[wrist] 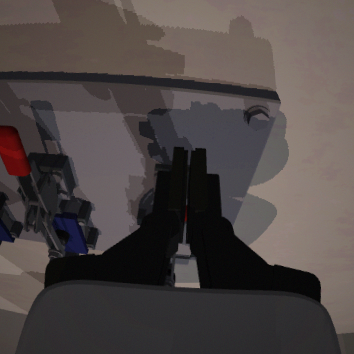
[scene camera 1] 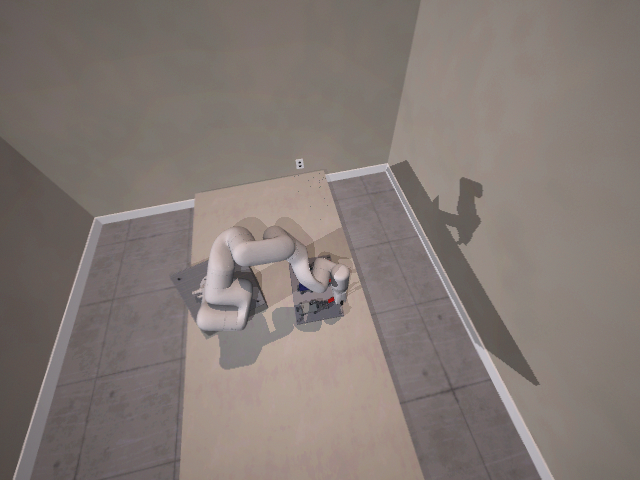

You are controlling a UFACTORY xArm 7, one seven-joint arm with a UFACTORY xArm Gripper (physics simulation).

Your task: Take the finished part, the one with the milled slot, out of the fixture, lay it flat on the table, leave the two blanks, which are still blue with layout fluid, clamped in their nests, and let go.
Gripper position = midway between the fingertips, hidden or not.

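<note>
A fixture plate is visible at [scene camera 1: 333, 311] and again in the wrist view at [wrist: 114, 128]. The wrist view also has a blue blank [wrist: 67, 220], together with my gripper [wrist: 187, 166].
</note>
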